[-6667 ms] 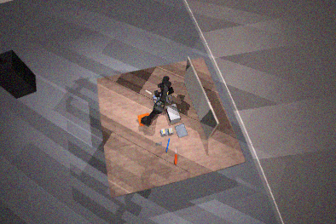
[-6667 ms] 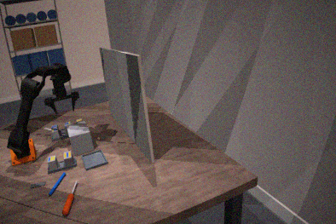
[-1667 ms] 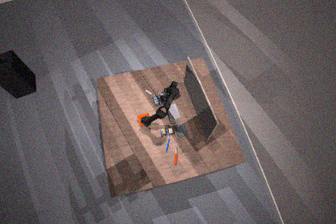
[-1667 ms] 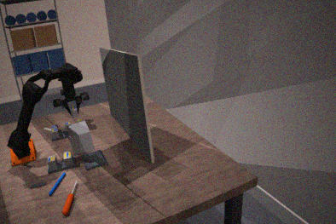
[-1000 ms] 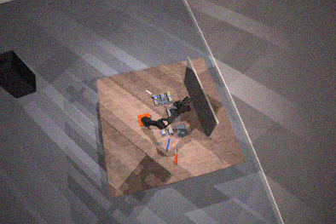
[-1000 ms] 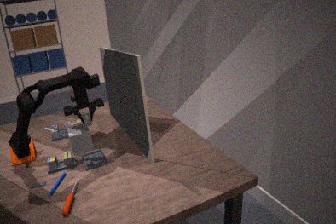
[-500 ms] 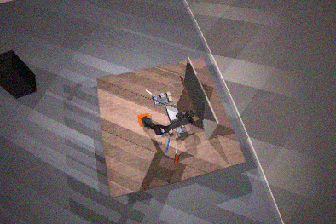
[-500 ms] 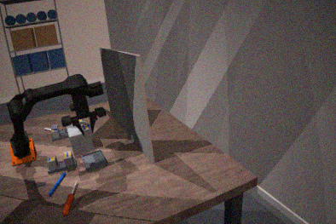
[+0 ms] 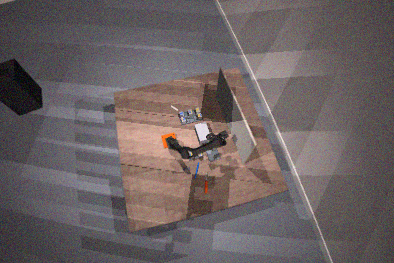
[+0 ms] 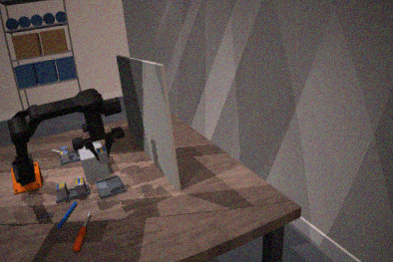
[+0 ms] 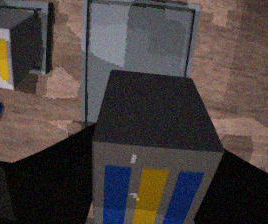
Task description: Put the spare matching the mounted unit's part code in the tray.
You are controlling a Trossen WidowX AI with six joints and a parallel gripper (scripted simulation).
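My gripper tip is 12 cm above the dark-rimmed tray. The rest, counted from my gripper tip: upright panel: 23 cm ahead, 16 cm to the left, 10 cm above; grey spare block: 3 cm above.
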